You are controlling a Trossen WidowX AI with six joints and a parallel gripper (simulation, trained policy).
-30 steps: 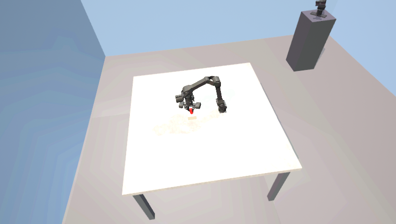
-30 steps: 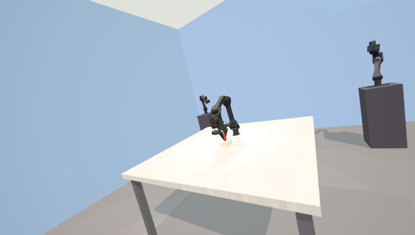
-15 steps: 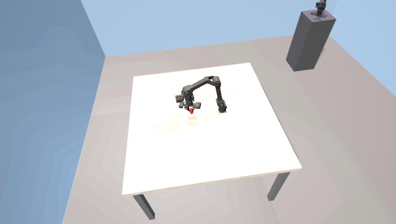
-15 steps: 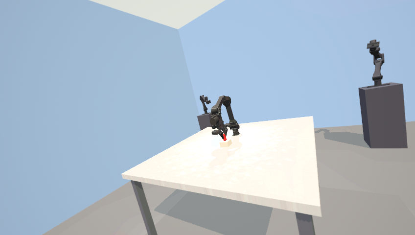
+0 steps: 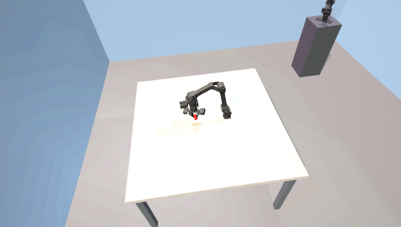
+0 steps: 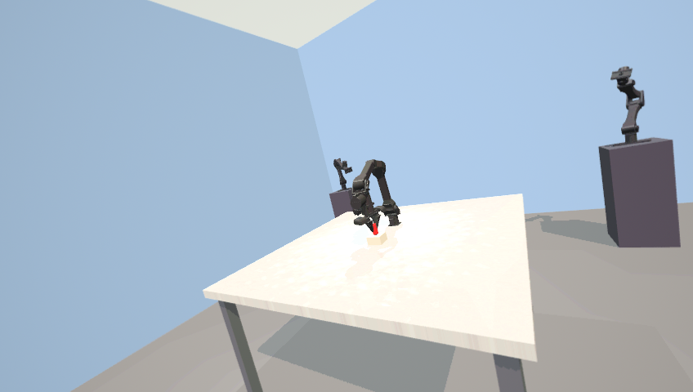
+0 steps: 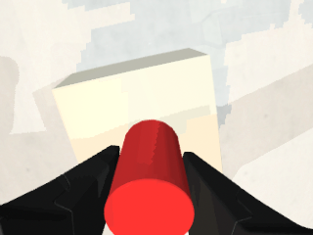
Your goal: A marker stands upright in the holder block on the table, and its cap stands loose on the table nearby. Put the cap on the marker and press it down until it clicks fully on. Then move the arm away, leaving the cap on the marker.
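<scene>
Now: gripper tip 1 cm below the red cap. The rest, counted from my gripper tip: holder block: 4 cm below.
</scene>
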